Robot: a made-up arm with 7 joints. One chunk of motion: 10 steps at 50 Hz.
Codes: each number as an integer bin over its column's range. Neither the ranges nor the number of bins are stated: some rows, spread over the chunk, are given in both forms.
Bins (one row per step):
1: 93 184 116 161 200 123 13
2: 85 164 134 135 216 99 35
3: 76 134 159 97 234 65 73
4: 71 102 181 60 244 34 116
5: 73 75 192 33 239 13 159
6: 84 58 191 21 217 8 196
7: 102 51 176 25 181 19 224
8: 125 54 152 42 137 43 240
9: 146 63 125 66 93 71 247
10: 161 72 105 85 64 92 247
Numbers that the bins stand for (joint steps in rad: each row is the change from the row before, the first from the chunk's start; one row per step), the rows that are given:
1: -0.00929 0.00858 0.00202 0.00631 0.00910 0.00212 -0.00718
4: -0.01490 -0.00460 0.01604 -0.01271 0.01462 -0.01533 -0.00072
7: -0.00700 -0.01280 0.01496 -0.01929 0.00671 -0.01827 0.00605
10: 0.00804 -0.00942 -0.00035 -0.00800 -0.00797 -0.00396 0.00750
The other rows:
2: -0.01133 0.00537 0.00590 0.00141 0.01111 -0.00259 -0.00580
3: -0.01363 0.00055 0.01129 -0.00574 0.01336 -0.00925 -0.00342
5: -0.01439 -0.00894 0.01841 -0.01779 0.01399 -0.01945 0.00198
6: -0.01159 -0.01167 0.01820 -0.02005 0.01123 -0.02043 0.00430
8: -0.00114 -0.01232 0.00978 -0.01609 0.00119 -0.01357 0.00706
9: 0.00422 -0.01087 0.00396 -0.01158 -0.00433 -0.00808 0.00750

